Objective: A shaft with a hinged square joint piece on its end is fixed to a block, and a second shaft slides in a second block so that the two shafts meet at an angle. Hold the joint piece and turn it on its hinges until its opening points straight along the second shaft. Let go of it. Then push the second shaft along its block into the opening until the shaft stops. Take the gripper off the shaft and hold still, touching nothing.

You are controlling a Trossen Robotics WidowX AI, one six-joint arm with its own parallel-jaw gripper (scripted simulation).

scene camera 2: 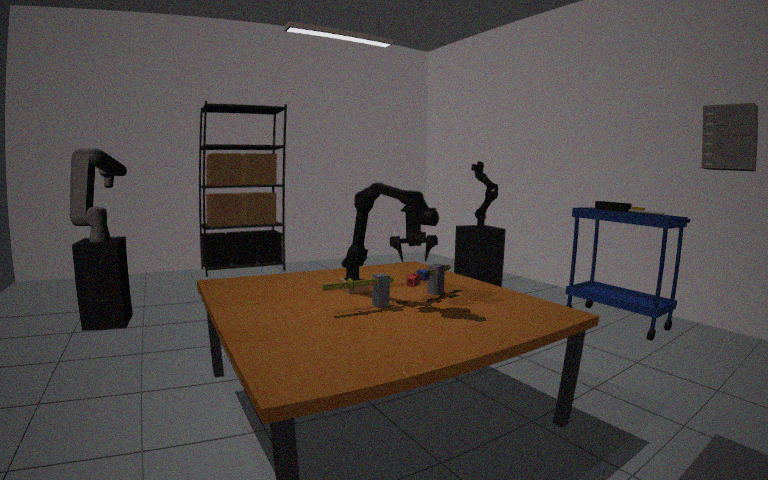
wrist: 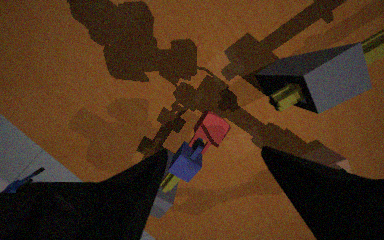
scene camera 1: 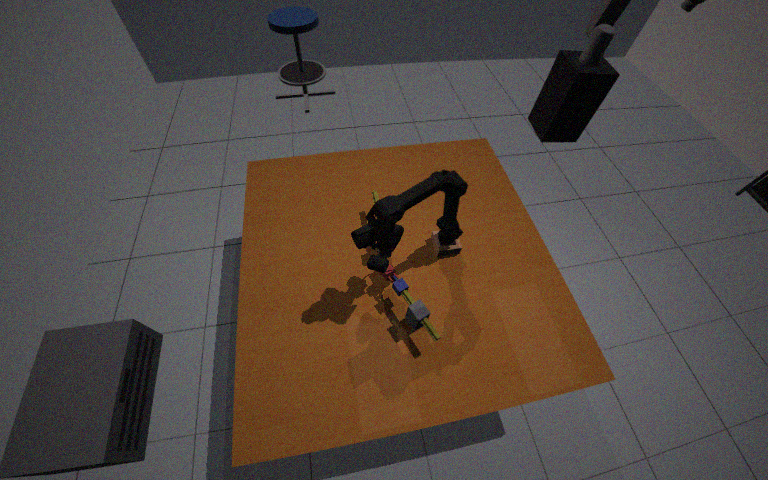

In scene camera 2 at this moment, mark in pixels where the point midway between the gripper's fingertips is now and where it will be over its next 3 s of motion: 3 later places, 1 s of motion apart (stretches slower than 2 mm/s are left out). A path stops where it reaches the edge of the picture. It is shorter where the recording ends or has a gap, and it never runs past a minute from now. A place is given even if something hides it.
My gripper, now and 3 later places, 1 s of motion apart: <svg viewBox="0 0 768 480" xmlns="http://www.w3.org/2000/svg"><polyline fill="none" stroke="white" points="414,261 405,260 405,265 405,284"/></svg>
